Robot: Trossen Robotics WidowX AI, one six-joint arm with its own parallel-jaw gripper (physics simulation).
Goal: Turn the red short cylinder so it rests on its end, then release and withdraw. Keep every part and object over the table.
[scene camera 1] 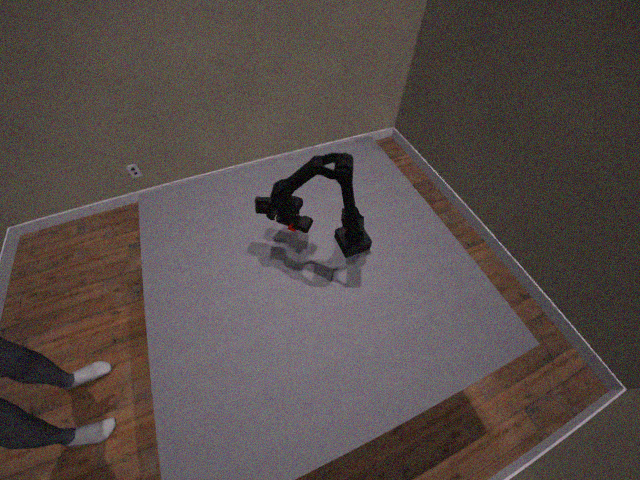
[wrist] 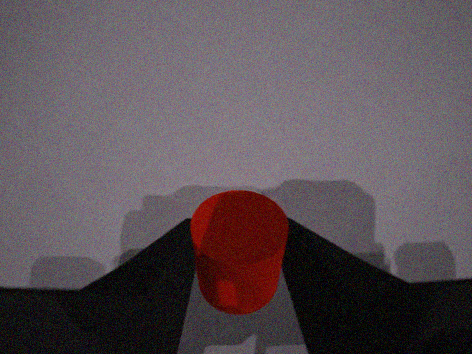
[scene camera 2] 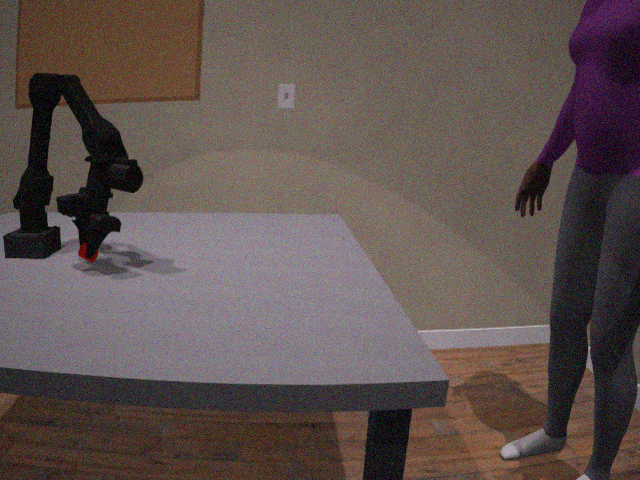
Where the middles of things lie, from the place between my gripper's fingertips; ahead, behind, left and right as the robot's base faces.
The red short cylinder (wrist: 239,237) lies 10 mm ahead of my hand and 10 mm above it.
